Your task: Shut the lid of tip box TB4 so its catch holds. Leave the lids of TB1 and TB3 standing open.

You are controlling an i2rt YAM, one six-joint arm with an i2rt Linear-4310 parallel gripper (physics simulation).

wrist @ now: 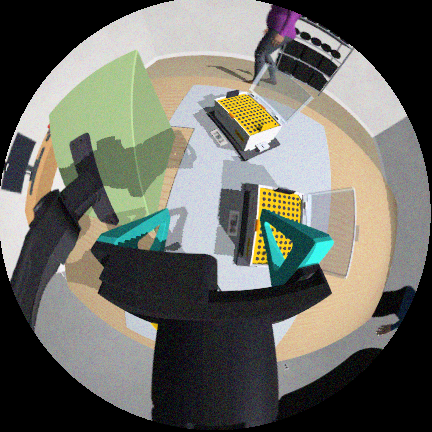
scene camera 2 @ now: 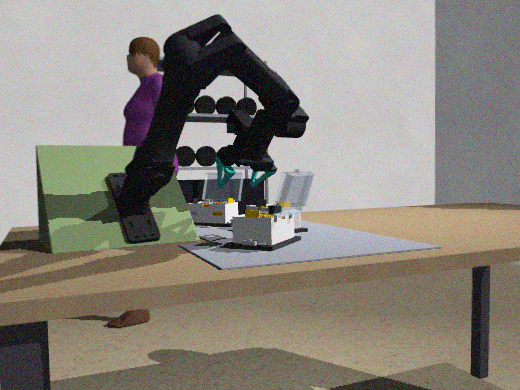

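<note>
Tip box TB4 (scene camera 2: 297, 220) (wrist: 255, 195), its label hard to read, holds a yellow perforated insert. It is the middle box, and its clear lid (scene camera 2: 296, 189) (wrist: 340, 225) stands open, to the right in the wrist view. A farther tip box (scene camera 2: 224, 213) (wrist: 262, 138), its number unclear, also has its clear lid (scene camera 2: 223, 188) (wrist: 295, 97) open. The nearest tip box (scene camera 2: 262, 231) partly hides TB4 in the scene view; its lid position is unclear. My gripper (scene camera 2: 238, 185) (wrist: 214, 212) is open and empty above the boxes; its right finger overlaps TB4 in the wrist view.
A grey-blue mat (scene camera 2: 350, 246) (wrist: 200, 200) lies under the boxes on the wooden table (scene camera 2: 390, 225). A green wedge (scene camera 2: 75, 170) (wrist: 100, 105) stands by the arm's base. A person in purple (scene camera 2: 143, 110) (wrist: 281, 25) and a shelf rack (scene camera 2: 210, 118) are behind.
</note>
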